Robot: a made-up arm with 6 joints.
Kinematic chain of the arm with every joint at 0, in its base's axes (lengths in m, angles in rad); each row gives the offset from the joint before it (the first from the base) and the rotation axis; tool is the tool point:
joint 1: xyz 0 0 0.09 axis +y
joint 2: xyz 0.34 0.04 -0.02 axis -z
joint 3: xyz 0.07 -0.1 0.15 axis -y
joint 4: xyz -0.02 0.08 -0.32 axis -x
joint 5: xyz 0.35 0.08 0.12 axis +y
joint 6: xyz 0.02 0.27 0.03 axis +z
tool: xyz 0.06 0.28 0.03
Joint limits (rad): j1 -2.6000..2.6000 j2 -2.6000..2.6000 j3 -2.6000..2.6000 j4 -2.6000..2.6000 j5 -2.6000..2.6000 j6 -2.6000..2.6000
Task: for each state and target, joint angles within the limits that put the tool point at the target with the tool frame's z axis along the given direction. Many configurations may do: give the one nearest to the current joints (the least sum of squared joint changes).
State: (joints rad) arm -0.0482 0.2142 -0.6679 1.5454 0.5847 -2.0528
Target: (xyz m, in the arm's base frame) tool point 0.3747 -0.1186 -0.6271 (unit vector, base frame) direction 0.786 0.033 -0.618
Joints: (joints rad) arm 0.4046 0.3317 -0.3786 1.3076 1.2048 -2.0528
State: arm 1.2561 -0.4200 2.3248 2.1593 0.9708 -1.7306
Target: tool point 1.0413 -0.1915 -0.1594 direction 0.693 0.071 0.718
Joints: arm 1.1067 -0.7310 2.2134 2.5451 1.0607 -1.2296
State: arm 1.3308 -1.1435 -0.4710 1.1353 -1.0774 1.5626
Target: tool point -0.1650 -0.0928 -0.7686 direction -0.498 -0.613 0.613
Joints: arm 0.8744 -1.2830 -0.3581 2.0102 -0.8703 1.0910
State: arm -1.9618 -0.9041 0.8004 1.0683 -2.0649 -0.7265
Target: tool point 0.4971 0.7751 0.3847 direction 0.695 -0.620 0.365
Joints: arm -1.3326 -0.9591 0.6415 1.1529 -2.5942 -0.4577
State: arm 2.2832 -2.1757 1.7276 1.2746 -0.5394 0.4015
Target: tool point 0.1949 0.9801 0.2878 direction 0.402 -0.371 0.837
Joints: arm 2.0489 -2.0697 1.1418 1.6904 0.0236 0.0721
